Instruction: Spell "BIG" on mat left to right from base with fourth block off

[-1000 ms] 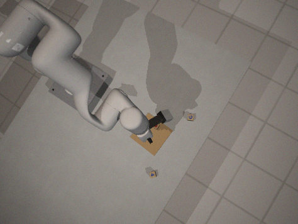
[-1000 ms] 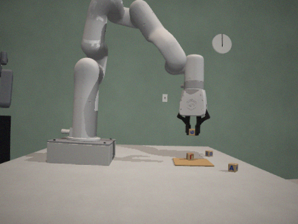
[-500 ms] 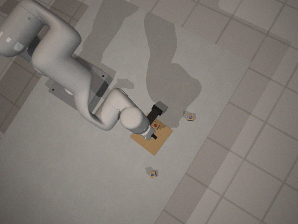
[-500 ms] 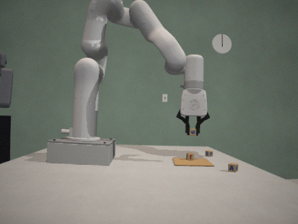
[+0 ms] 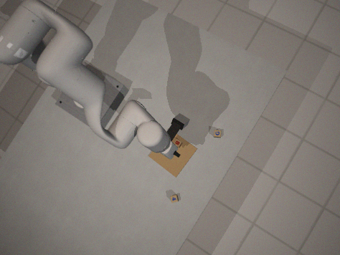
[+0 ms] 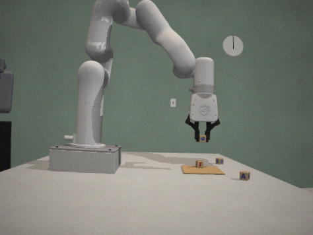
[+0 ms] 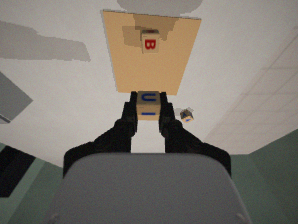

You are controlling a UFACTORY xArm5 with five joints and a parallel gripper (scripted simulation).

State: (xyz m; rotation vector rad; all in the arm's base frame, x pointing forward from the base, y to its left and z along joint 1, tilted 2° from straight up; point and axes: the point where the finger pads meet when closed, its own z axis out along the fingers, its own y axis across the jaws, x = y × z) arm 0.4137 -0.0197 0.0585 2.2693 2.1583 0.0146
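Now: hand 12 cm above the mat.
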